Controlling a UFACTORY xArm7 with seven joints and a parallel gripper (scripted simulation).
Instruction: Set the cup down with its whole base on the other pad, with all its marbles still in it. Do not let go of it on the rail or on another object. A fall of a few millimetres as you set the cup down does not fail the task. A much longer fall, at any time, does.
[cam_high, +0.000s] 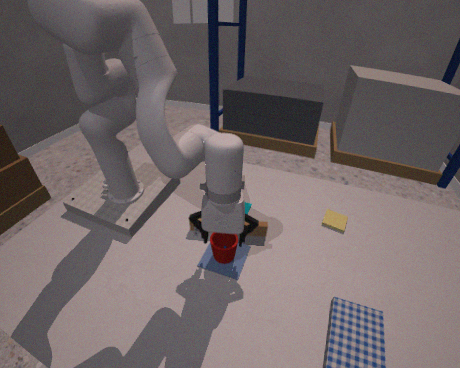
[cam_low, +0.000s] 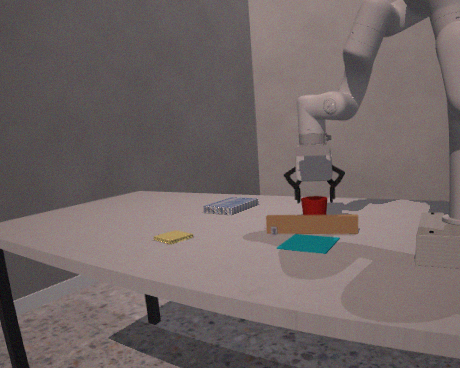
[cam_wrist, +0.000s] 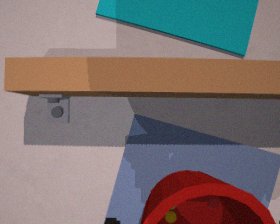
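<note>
Now: hand 5 cm above the red cup. Round my hand: yellow marble (1 cm behind, 6 cm below); wooden rail (9 cm to the left, 6 cm below); teal pad (1 cm behind, 19 cm to the left, 8 cm below).
</note>
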